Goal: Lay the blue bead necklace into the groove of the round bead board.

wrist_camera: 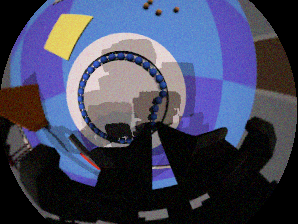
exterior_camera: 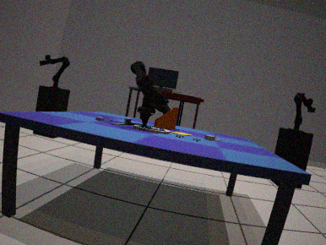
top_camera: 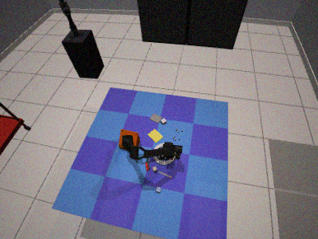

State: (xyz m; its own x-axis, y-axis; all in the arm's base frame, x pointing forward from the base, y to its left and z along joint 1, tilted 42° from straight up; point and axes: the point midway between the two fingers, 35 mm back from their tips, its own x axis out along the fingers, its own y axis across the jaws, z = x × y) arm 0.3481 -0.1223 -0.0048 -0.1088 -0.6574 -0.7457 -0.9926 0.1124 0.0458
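Right now my gripper tip is 4 cm past the round white bead board, 4 cm to the right of it and 1 cm above it. The rest, counted from my gripper tip: red-handled tool 17 cm behind, 8 cm to the right, 1 cm below; yellow card 15 cm behind, 20 cm to the left, 2 cm below; thin pale stick 1 cm behind, 14 cm to the right, 2 cm below.
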